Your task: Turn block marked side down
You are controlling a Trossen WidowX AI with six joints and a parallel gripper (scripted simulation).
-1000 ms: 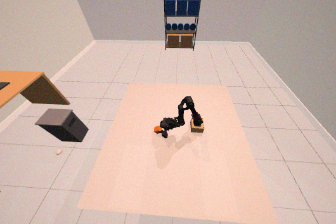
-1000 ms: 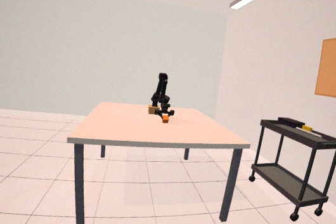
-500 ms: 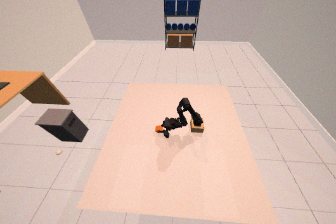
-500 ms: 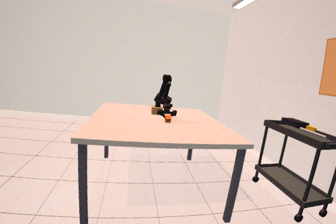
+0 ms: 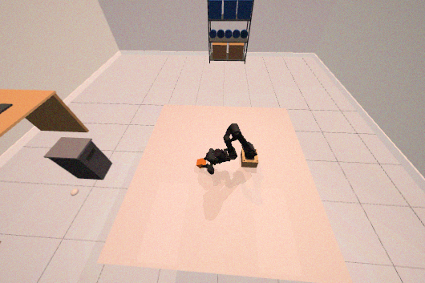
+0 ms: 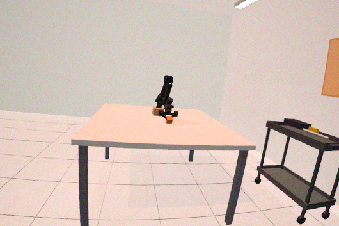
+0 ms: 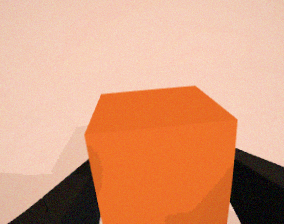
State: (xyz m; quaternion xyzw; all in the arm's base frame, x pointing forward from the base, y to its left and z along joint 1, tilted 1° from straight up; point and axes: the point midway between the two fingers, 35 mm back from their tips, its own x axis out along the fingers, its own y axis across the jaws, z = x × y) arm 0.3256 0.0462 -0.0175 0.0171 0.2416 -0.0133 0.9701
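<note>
The orange block is 10 mm below my gripper tip.
</note>
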